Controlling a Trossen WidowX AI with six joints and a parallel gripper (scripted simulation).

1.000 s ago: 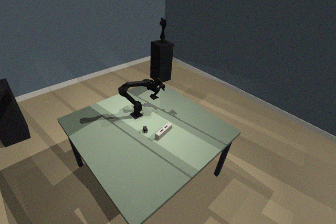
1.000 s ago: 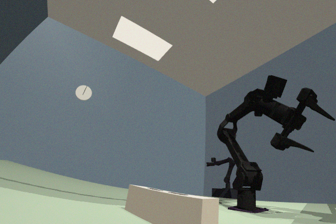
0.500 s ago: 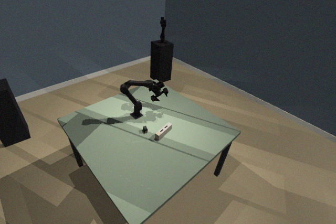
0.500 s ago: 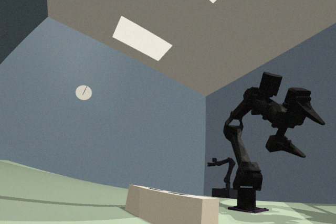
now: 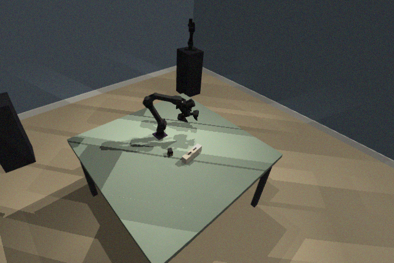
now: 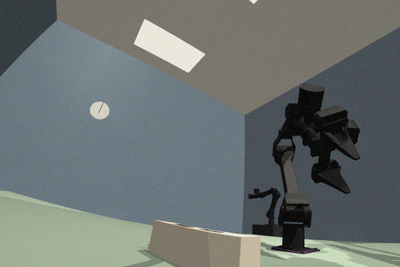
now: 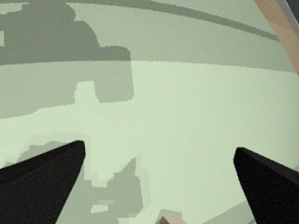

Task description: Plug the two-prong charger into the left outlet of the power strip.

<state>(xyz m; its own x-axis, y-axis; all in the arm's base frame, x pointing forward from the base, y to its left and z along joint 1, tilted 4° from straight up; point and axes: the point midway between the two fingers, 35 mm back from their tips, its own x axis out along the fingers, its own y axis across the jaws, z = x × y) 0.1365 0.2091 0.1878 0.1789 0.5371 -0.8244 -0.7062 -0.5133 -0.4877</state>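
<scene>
My gripper tip is 290 mm to the left of the black two-prong charger, 130 mm above it and 110 mm short of it.
</scene>
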